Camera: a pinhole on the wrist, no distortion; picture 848 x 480 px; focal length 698.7 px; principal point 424.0 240.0 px. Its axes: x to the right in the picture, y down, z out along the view. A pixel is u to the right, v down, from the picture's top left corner.
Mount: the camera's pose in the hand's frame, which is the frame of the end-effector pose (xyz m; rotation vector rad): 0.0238 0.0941 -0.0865 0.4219 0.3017 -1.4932
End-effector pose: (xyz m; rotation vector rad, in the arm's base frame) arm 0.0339 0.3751 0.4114 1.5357 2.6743 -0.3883
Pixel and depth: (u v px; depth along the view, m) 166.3 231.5 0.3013
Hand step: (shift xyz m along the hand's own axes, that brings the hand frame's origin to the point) -0.0060 0.0580 0.2312
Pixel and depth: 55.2 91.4 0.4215
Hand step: -0.1062 0.1012 0.3807
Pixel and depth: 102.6 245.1 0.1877
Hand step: 0.0078 0.0870 0.1194
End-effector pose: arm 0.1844 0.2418 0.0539 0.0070 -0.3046 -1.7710
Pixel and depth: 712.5 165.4 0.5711
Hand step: -0.0587 -0.3746 0.3123
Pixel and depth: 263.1 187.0 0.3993
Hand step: -0.0375 -0.0039 0.3078
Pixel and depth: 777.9 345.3 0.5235
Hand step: 0.0854 -0.3756 0.2686
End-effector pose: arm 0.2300 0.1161 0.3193 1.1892 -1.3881 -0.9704
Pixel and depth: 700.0 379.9 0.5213
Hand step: 0.1073 -0.3211 0.2952
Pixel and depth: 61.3 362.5 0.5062
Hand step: 0.0636 0.1039 0.4892
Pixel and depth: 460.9 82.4 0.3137
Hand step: -0.0657 -0.0634 0.1797
